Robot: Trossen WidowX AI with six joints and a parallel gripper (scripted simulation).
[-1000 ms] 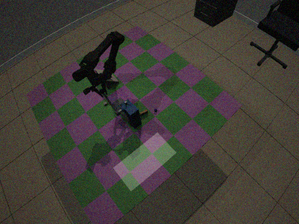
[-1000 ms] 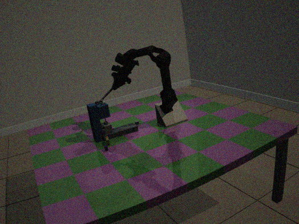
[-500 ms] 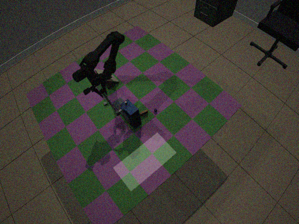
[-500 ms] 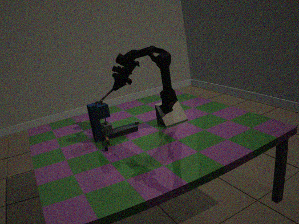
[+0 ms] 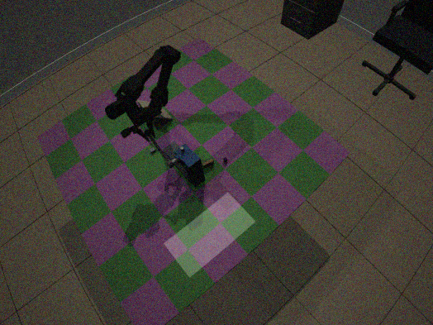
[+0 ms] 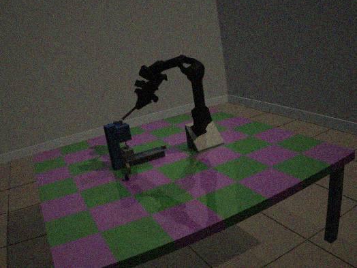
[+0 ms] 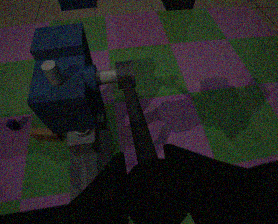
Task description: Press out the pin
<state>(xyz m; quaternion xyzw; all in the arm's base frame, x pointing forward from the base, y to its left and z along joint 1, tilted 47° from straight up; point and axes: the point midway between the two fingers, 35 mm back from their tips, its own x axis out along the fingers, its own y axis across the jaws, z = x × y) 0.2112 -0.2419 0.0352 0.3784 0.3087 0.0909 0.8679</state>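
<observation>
My gripper tip is 5 cm short of the thin lever, 1 cm to the right of it and 1 cm above it. Also, from my gripper tip: small purple piece (23 cm to the left, 23 cm below, 20 cm ahead); small tan piece (22 cm below, 16 cm ahead, 15 cm to the left).
</observation>
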